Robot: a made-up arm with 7 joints.
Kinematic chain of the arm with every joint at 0, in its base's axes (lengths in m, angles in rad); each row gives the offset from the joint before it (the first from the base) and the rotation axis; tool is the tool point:
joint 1: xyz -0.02 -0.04 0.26 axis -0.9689 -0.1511 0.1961
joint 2: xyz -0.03 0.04 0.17 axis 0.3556 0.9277 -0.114
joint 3: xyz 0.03 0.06 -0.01 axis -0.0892 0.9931 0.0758
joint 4: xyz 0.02 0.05 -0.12 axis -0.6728 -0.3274 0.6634
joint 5: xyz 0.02 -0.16 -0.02 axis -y
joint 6: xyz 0 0.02 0.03 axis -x
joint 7: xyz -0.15 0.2 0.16 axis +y
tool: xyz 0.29 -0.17 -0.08
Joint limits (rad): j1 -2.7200..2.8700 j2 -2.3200..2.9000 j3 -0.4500..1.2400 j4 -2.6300..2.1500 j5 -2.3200..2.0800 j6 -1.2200..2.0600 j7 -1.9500..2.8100
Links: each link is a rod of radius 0.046 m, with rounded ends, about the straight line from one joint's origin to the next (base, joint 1, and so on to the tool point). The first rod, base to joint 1, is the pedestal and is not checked.
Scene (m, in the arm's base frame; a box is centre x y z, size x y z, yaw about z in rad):
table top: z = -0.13
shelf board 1: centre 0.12 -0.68 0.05 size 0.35 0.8 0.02 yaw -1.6
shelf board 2: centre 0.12 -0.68 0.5 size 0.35 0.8 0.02 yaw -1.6
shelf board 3: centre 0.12 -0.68 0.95 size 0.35 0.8 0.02 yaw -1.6
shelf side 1: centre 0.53 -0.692 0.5 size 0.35 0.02 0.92 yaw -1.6
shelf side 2: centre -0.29 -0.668 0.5 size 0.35 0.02 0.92 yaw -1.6
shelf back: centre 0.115 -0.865 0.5 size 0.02 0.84 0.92 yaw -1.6
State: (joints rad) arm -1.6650 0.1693 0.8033 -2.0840 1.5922 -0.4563 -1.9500
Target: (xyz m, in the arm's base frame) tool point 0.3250 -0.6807 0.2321
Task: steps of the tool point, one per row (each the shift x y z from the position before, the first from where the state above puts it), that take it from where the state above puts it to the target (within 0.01 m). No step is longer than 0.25 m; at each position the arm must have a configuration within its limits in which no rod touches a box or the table.
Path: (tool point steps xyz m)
1: 0.1891 0.0800 -0.0925
2: 0.0965 0.1752 -0.0688
3: -0.0252 0.2007 -0.0284
4: 0.0586 -0.1942 -0.1308
5: -0.0088 -0.1364 -0.1987
6: -0.0276 -0.1254 0.0024
7: -0.0641 -0.1182 -0.0079

